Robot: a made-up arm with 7 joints. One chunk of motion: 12 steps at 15 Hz.
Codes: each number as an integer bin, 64 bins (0 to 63) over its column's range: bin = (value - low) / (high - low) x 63, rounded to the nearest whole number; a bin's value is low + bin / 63 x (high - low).
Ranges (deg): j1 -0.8..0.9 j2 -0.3..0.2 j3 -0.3..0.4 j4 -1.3..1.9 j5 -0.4..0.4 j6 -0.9..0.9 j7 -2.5..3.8
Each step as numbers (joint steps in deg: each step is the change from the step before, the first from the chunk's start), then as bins.
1 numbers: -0.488 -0.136 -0.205 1.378 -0.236 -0.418 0.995
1 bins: 12 21 9 53 13 17 35
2 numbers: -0.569 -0.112 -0.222 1.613 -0.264 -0.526 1.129
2 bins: 9 24 7 57 11 13 36
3 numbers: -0.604 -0.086 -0.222 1.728 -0.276 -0.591 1.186
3 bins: 7 27 7 60 10 11 37
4 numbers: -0.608 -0.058 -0.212 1.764 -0.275 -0.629 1.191
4 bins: 7 30 8 60 10 9 37
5 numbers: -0.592 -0.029 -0.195 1.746 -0.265 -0.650 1.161
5 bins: 8 34 9 60 11 9 37
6 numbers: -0.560 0.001 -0.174 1.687 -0.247 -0.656 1.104
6 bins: 9 38 11 59 12 9 36
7 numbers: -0.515 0.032 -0.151 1.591 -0.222 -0.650 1.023
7 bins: 11 42 13 57 14 9 35
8 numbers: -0.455 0.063 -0.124 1.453 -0.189 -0.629 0.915
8 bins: 13 46 16 54 17 9 34
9 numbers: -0.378 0.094 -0.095 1.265 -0.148 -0.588 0.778
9 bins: 16 50 18 50 20 11 33
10 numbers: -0.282 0.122 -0.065 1.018 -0.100 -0.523 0.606
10 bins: 19 53 21 46 24 13 31
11 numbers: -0.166 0.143 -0.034 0.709 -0.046 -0.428 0.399
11 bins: 23 56 24 40 28 17 29
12 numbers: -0.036 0.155 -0.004 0.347 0.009 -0.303 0.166
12 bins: 28 57 27 32 32 21 27
